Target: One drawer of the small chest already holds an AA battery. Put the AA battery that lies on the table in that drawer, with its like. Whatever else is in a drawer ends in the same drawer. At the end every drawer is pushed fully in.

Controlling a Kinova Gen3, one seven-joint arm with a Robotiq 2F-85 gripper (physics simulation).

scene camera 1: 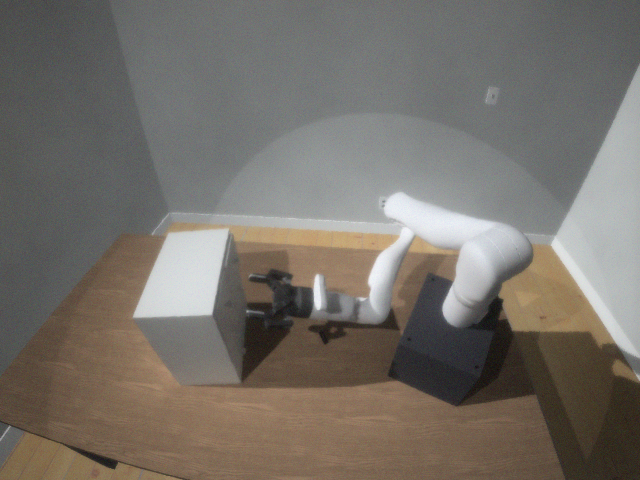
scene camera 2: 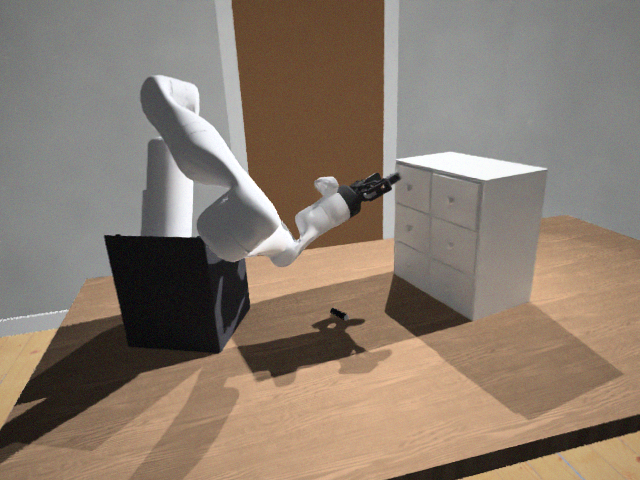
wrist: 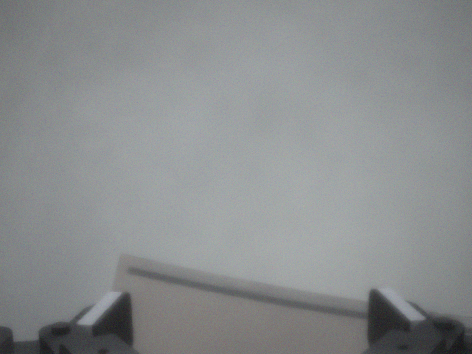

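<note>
The AA battery (scene camera 1: 323, 335) (scene camera 2: 339, 313), dark with a pale end, lies on the table between the robot's base and the chest. The small white chest (scene camera 1: 180, 279) (scene camera 2: 509, 232) (wrist: 200, 327) has two columns and three rows of drawers with small knobs. The drawers look shut or nearly so; whether all are flush I cannot tell. Their contents are hidden. My gripper (scene camera 1: 253, 296) (scene camera 2: 394, 179) (wrist: 250, 319) is open and empty, tilted upward. Its fingertips are close to the chest's front, by the top left drawer (scene camera 2: 415, 193) as scene camera 2 shows it. Contact is unclear.
The brown wooden table (scene camera 1: 320, 428) (scene camera 2: 413, 408) carries the chest and the robot's dark base block (scene camera 1: 439, 356) (scene camera 2: 165, 294). My forearm reaches low over the table near the battery in scene camera 1. Grey walls stand behind the table.
</note>
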